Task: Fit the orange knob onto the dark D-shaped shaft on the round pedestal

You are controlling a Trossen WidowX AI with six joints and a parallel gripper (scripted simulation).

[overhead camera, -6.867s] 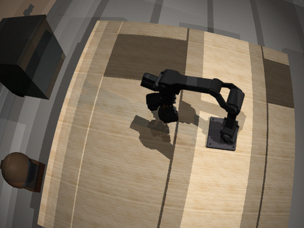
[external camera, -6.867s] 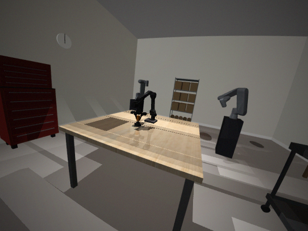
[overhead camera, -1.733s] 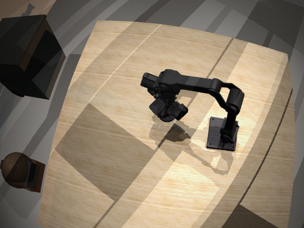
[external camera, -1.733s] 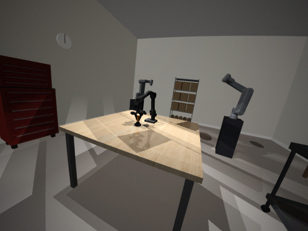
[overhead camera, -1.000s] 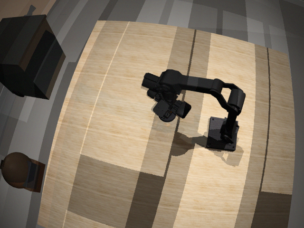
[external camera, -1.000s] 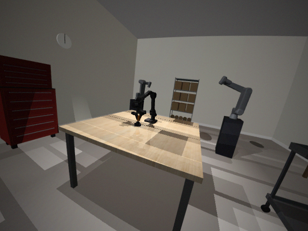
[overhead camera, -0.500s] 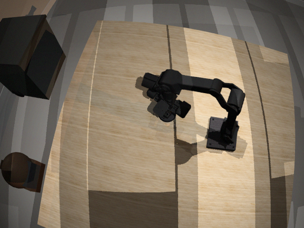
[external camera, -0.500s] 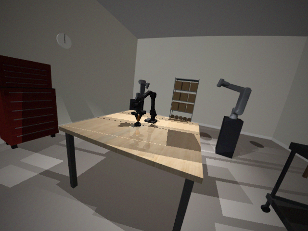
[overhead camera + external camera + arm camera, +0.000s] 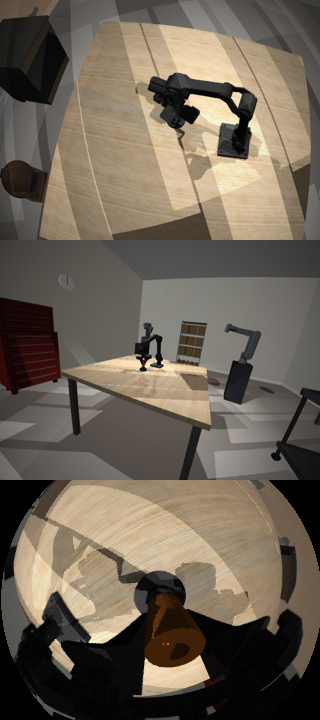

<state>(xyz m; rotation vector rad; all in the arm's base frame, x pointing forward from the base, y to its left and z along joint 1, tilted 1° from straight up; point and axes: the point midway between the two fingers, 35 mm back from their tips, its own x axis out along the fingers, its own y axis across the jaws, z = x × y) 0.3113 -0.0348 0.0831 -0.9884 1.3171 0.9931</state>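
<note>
Right now the dark round pedestal is 40 mm below my gripper tip. From my gripper tip the other things lie so: orange knob: 20 mm above.
</note>
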